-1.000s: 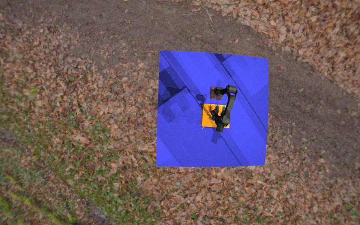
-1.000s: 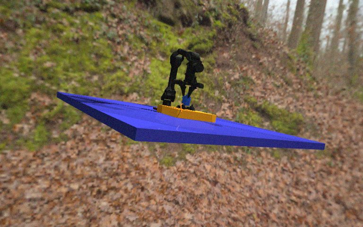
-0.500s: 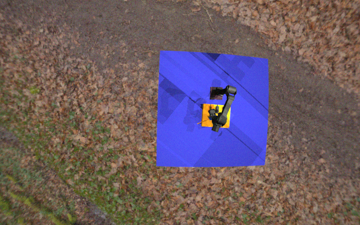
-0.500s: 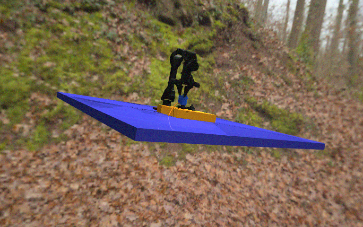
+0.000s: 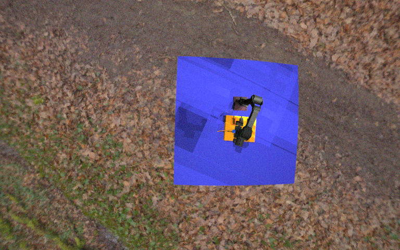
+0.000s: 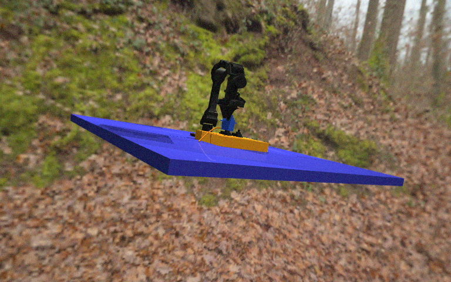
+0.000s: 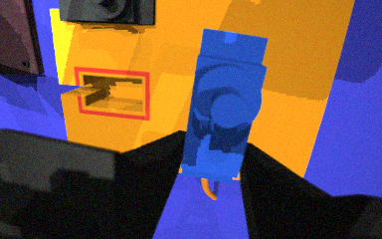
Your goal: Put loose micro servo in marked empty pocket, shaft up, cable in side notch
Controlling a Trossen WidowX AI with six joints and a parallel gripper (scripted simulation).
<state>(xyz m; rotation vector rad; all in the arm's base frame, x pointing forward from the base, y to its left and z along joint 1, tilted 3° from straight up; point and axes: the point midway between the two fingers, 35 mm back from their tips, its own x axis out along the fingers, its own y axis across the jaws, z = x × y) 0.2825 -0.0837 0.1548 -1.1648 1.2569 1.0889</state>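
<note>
Now: gripper tip 20 mm short of the orange deck, 80 mm to the right of it and 100 mm above it.
</note>
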